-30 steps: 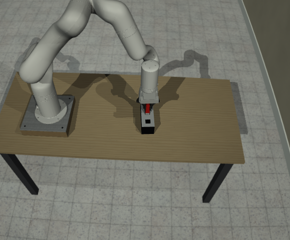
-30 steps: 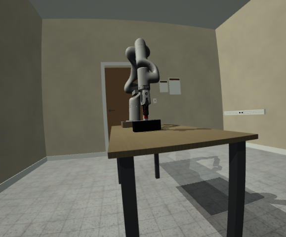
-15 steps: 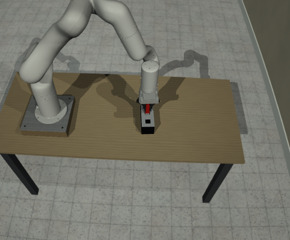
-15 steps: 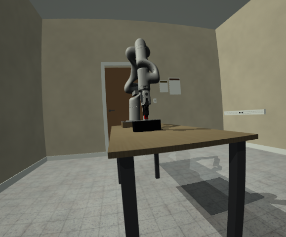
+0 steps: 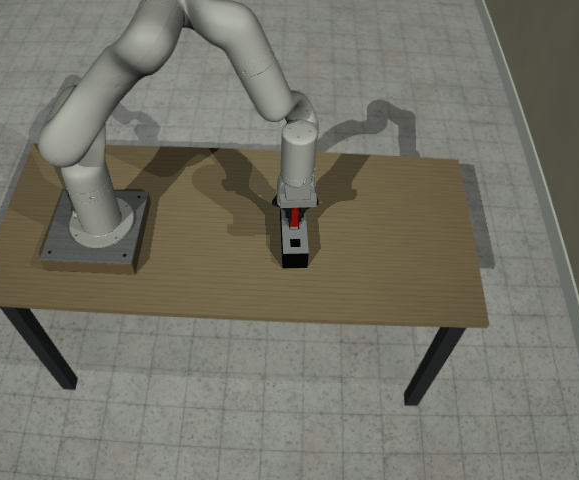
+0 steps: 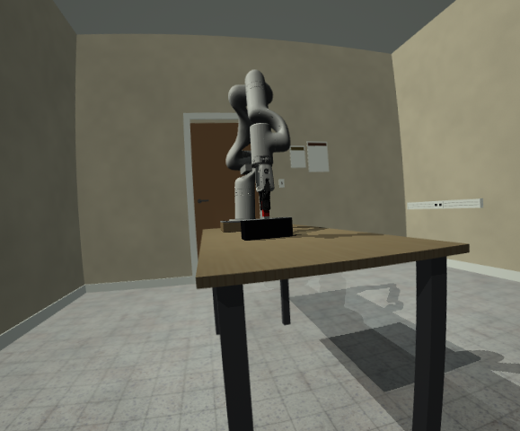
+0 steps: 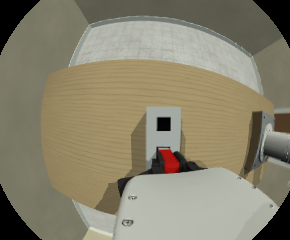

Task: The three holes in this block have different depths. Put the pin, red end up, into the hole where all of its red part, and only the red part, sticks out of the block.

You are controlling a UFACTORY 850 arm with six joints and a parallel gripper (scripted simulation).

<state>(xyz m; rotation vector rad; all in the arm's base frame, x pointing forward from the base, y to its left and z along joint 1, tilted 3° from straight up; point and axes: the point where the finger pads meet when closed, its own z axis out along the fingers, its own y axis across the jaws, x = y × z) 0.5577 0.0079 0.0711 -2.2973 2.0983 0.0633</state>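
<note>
My hand is 1 cm above the pin. From my hand the other things lie so: black block 9 cm below.
</note>
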